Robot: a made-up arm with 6 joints.
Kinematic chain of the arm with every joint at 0, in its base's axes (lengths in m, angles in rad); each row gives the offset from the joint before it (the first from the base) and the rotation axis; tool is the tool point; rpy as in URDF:
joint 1: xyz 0 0 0.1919 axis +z
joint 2: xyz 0 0 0 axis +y
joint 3: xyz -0.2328 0 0.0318 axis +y
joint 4: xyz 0.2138 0 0.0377 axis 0.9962 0 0.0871
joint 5: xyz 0 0 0 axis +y
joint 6: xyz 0.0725 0 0.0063 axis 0.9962 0 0.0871
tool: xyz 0 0 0 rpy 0 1.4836 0
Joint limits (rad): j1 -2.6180..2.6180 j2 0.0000..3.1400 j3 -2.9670..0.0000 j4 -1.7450..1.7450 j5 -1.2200..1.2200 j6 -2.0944..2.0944
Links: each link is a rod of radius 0.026 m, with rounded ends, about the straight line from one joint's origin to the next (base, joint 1, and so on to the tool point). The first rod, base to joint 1, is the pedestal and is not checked.
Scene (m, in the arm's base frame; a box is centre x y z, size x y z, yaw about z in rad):
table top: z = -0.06
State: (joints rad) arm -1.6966 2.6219 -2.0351 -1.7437 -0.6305 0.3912
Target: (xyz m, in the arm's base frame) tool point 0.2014 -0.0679 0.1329
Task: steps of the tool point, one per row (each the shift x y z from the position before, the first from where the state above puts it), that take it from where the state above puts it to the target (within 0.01 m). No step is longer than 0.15 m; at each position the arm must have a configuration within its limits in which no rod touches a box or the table.
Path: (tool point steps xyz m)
1: 0.1008 0.0467 -0.0178
2: 0.0774 0.0742 -0.0119
3: 0.0466 0.0916 -0.0055
4: 0.0127 0.0965 0.0015
5: -0.0197 0.0896 0.0083

